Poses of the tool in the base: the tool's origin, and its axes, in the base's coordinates. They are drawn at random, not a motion.
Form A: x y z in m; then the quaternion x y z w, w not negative.
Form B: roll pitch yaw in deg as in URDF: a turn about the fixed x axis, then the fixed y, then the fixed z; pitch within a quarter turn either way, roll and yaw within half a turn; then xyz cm. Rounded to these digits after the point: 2 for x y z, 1 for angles.
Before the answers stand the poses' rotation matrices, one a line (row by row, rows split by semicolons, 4 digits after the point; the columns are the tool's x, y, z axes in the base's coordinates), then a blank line. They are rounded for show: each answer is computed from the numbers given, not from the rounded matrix.
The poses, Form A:
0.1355, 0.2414, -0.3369, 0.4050, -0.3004, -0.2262, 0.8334
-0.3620, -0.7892, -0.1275, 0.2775, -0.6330, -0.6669, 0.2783
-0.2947, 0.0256, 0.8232, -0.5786, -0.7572, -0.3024, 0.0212
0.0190, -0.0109, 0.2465, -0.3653, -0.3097, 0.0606, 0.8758
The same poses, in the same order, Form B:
0.7172 0.1337 -0.6839; -0.6204 0.5696 -0.5392; 0.3175 0.8110 0.4915
-0.6911 0.0199 -0.7225; -0.7226 -0.0436 0.6899; -0.0178 0.9989 0.0445
-0.3296 0.8890 0.3178; 0.8634 0.1476 0.4825; 0.3820 0.4334 -0.8162
0.8008 0.1201 -0.5867; 0.3324 0.7258 0.6023; 0.4982 -0.6774 0.5413

58.8, -18.5, -40.9, 13.55, 24.14, -33.69
87.4, 1.0, -133.7, -36.20, -78.92, -12.75
152.0, -22.5, 110.9, -29.47, 2.56, 82.32
-51.4, -29.9, 22.5, 1.90, -1.09, 24.65

